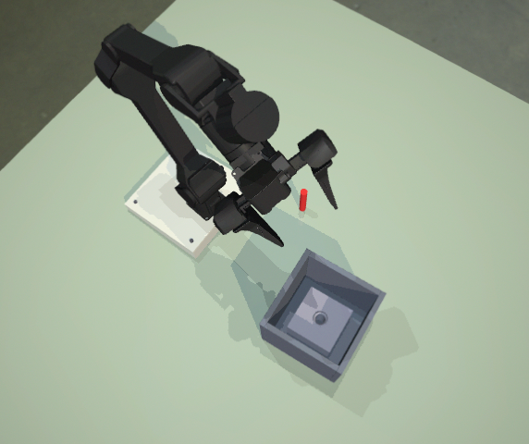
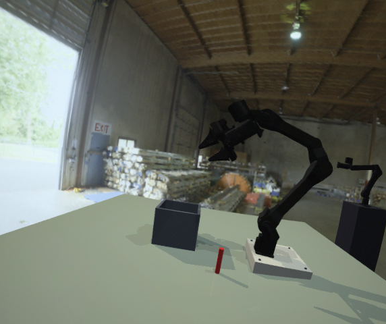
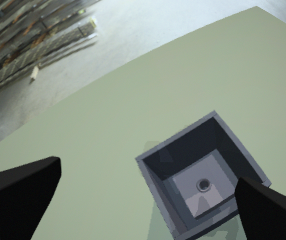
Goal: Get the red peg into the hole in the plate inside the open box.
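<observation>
Right now my gripper tip is 310 mm above the red peg, 140 mm to the right of it and 120 mm past it. Round my gripper tip: plate (300 mm below, 70 mm ahead, 30 mm to the right).
</observation>
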